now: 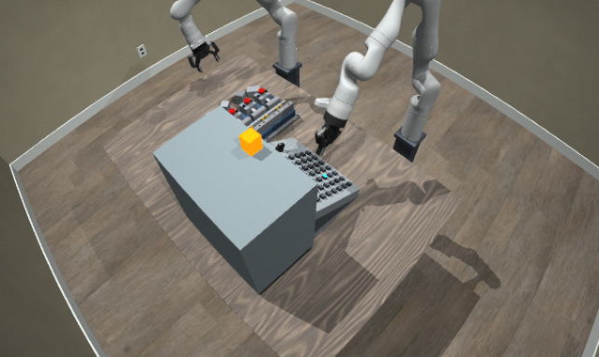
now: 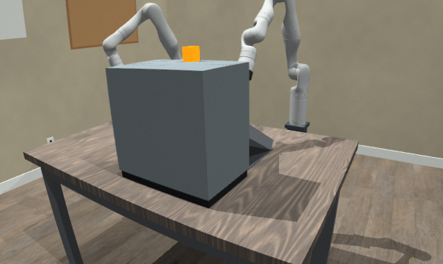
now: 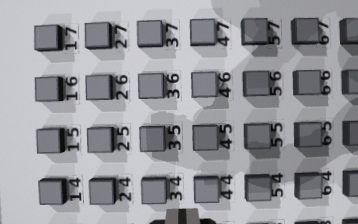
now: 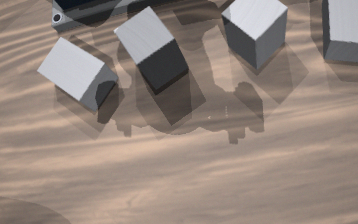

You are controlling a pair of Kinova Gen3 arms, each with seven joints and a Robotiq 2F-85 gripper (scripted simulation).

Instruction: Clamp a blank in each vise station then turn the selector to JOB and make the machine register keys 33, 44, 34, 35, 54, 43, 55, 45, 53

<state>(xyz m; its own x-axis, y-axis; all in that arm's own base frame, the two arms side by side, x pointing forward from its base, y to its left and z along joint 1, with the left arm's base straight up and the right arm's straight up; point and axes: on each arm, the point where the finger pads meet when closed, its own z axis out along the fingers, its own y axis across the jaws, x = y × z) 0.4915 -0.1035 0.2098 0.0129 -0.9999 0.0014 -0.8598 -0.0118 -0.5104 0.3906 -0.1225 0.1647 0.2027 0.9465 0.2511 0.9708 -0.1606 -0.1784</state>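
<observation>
My left gripper is now 11 cm above the key, 3 cm to the right of it and 1 cm short of it. From my left hand the other things lie so: black selector knob (16 cm to the right, 8 cm below, 3 cm ahead); then keypad (13 cm below, 6 cm ahead, 5 cm to the right).
</observation>
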